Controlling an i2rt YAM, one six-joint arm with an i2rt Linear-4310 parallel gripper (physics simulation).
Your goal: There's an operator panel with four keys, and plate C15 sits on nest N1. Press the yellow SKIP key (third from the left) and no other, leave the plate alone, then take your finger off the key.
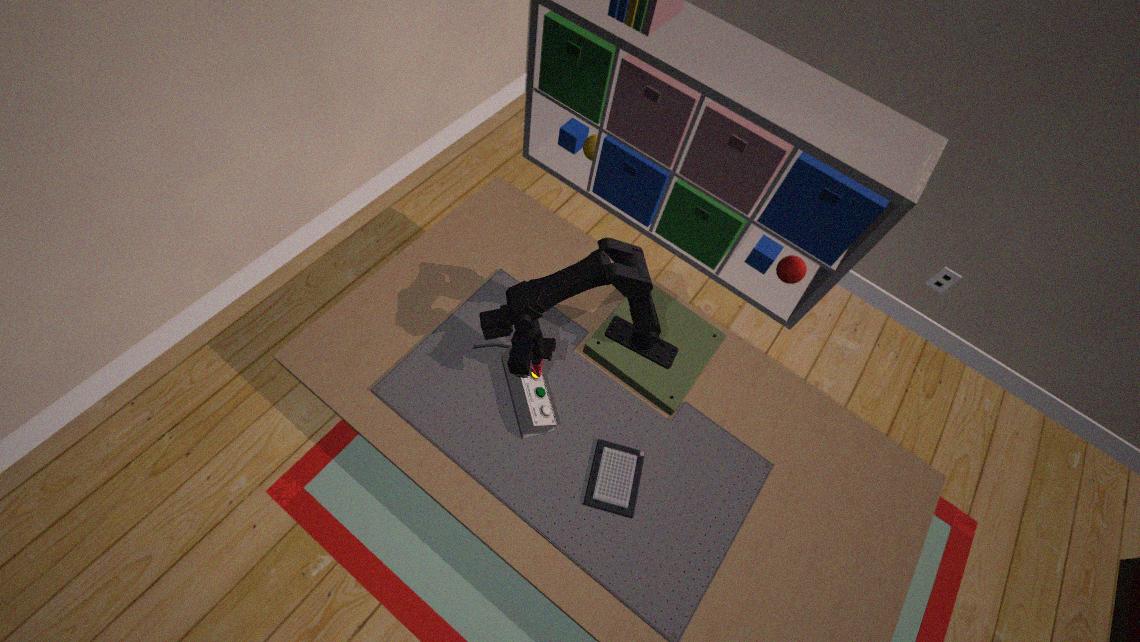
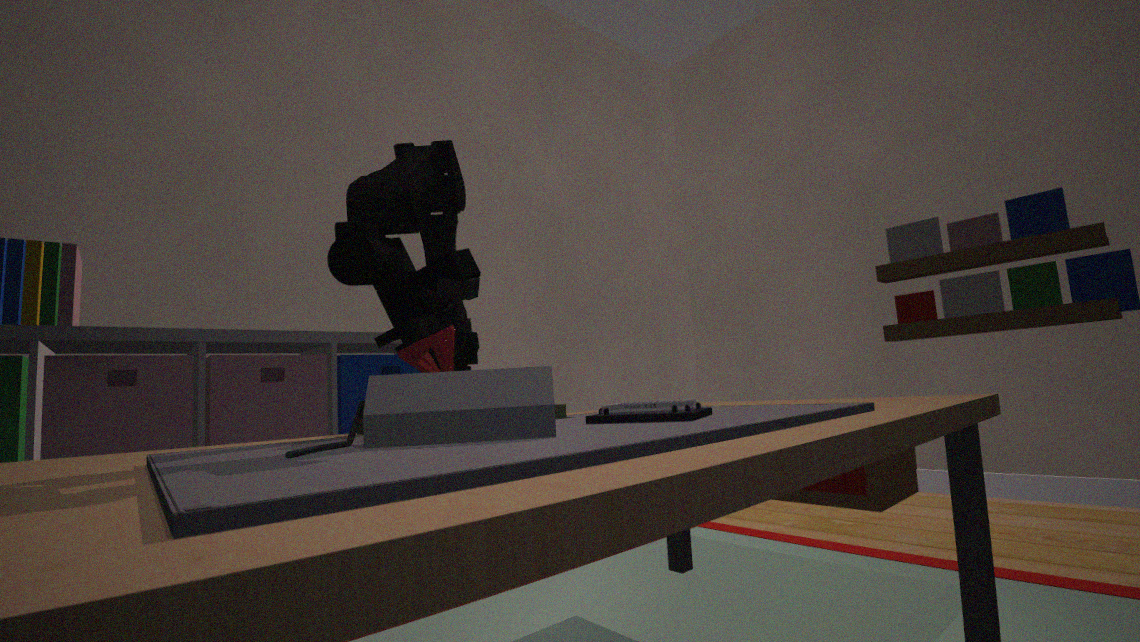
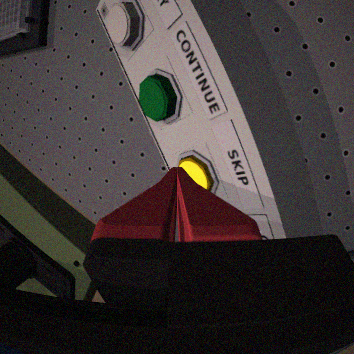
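Pixels of known places: gripper, between the fingertips: (image 1: 539,375) (image 3: 176,175); arm's base, origin of its link: (image 1: 640,342) (image 3: 28,253).
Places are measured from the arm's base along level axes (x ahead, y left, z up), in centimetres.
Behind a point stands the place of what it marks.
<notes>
The operator panel (image 1: 532,408) @(x 33.1, y -16.0, z 4.8 cm) (image 2: 458,406) @(x 30.5, y -22.9, z 1.0 cm) (image 3: 185,135) @(x 26.4, y -18.7, z 3.3 cm) stands on the grey mat. Its yellow SKIP key (image 1: 535,374) (image 3: 195,172) @(x 24.8, y -20.1, z 3.8 cm) glows bright yellow and looks low in its collar. My gripper (image 1: 536,370) @(x 23.9, y -19.0, z 3.1 cm) (image 2: 437,370) (image 3: 176,175) @(x 23.9, y -19.0, z 3.1 cm) is shut and empty, its red fingertips at the SKIP key's edge, apparently touching it. The green CONTINUE key (image 1: 540,391) @(x 27.9, y -16.5, z 4.0 cm) (image 3: 156,98) @(x 27.9, y -16.8, z 4.0 cm) and the white key (image 1: 545,411) @(x 31.9, y -12.9, z 4.1 cm) (image 3: 120,24) @(x 31.3, y -13.3, z 4.0 cm) are apart from the fingers. The fourth key is hidden behind the gripper. Plate C15 (image 1: 615,476) @(x 36.3, y 9.0, z -0.6 cm) (image 2: 650,406) @(x 38.5, y 5.5, z -1.0 cm) sits flat on dark nest N1 (image 1: 610,508) @(x 43.2, y 11.2, z -1.9 cm) (image 3: 37,30) @(x 30.9, y 2.1, z -2.0 cm).
The arm's green base plate (image 1: 686,342) @(x -7.0, y 11.2, z -0.4 cm) lies beside the grey perforated mat (image 1: 702,510) @(x 32.6, y 31.6, z -3.1 cm) (image 2: 263,486) @(x 40.8, y -48.2, z -3.1 cm). A thin cable (image 1: 488,346) @(x 21.0, y -35.8, z -2.8 cm) (image 2: 319,449) @(x 20.2, y -34.6, z -2.9 cm) runs from the panel's far end. A cube shelf (image 1: 917,171) with coloured bins stands behind the table.
</notes>
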